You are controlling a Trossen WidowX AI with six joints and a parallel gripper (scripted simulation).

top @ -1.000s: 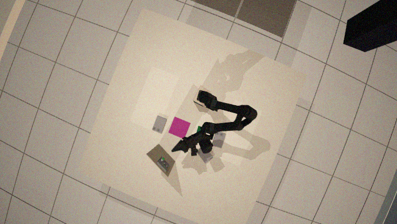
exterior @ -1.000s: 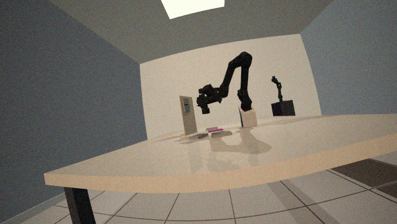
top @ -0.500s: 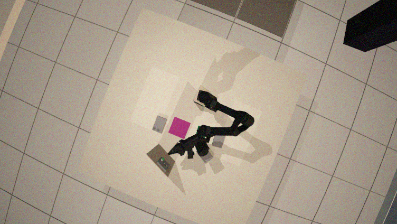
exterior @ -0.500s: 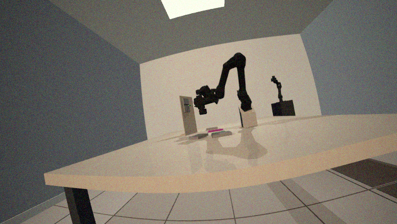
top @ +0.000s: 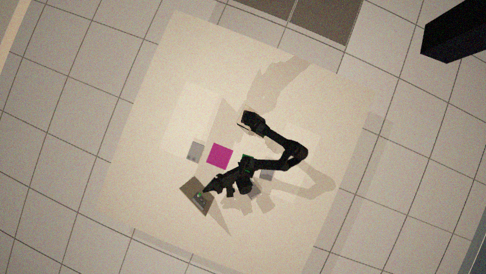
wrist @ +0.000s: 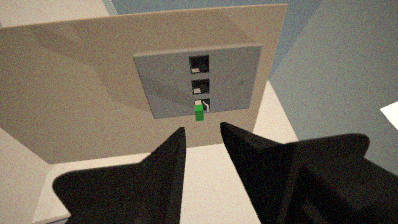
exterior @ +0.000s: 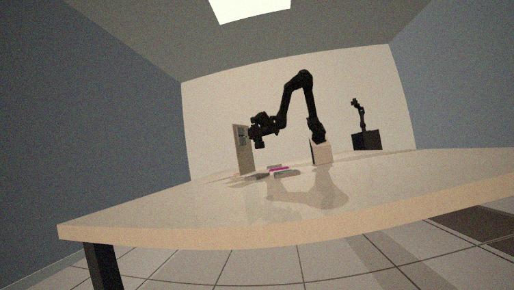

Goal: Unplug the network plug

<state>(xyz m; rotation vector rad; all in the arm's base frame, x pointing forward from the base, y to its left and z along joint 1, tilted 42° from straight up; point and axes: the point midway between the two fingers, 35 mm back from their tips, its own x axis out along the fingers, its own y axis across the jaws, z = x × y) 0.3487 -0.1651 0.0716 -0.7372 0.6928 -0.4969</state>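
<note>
Now: the network plug 3 cm ahead of my gripper tip and 2 cm to the right of it. From my gripper tip the other things lie so: upright panel 5 cm ahead, 2 cm to the right, 9 cm below; then magenta square 15 cm behind, 1 cm to the left, 23 cm below; then green square 15 cm behind, 17 cm to the left, 23 cm below.
</note>
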